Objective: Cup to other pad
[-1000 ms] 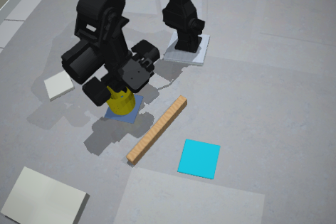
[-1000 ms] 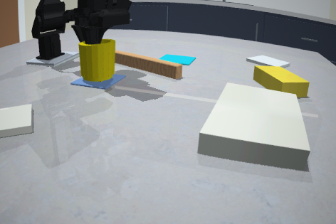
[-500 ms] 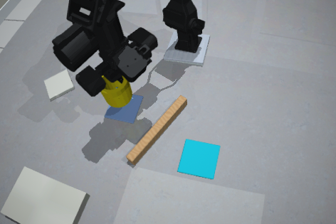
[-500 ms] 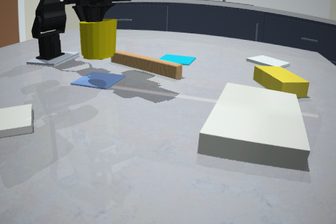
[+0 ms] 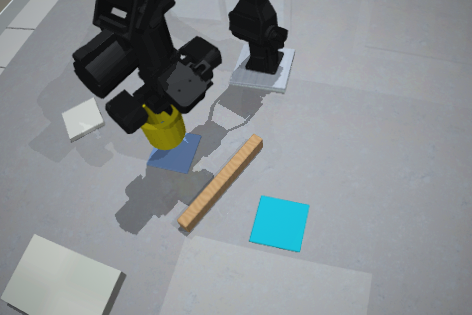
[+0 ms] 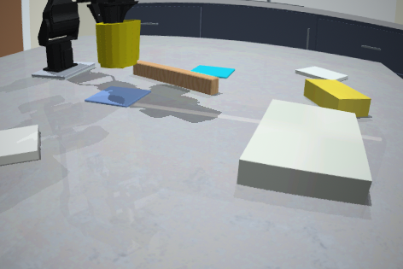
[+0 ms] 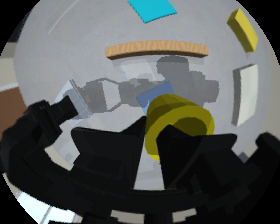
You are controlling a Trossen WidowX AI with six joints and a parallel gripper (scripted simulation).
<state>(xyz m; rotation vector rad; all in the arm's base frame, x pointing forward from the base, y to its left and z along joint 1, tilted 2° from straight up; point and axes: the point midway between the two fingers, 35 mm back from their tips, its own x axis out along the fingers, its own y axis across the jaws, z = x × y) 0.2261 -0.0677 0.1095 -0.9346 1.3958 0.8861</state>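
Now: the cyan pad 9 cm ahead of my gripper tip, 21 cm to the left of it and 9 cm below it. From my gripper tip the other things lie so: yellow cup 2 cm ahead, 1 cm to the right; then wooden bar 6 cm ahead, 10 cm to the left, 8 cm below; then blue pad 2 cm ahead, 1 cm to the right, 9 cm below.
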